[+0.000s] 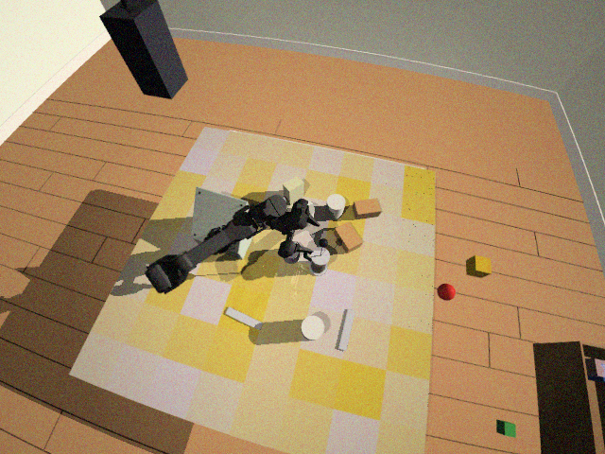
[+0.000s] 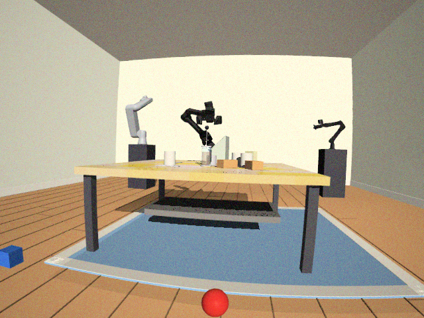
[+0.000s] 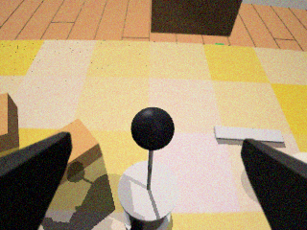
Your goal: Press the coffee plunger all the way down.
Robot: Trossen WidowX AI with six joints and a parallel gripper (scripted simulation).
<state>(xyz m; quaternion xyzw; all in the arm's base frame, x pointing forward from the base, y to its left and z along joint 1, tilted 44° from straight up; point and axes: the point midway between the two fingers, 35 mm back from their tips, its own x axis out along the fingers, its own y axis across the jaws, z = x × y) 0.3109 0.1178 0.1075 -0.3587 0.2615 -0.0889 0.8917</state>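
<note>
The coffee press is 1 cm ahead of my gripper tip, 1 cm to the left of it and 16 cm below it. From my gripper tip the other things lie so: pale green block 17 cm behind, 30 cm to the left, 23 cm below.
</note>
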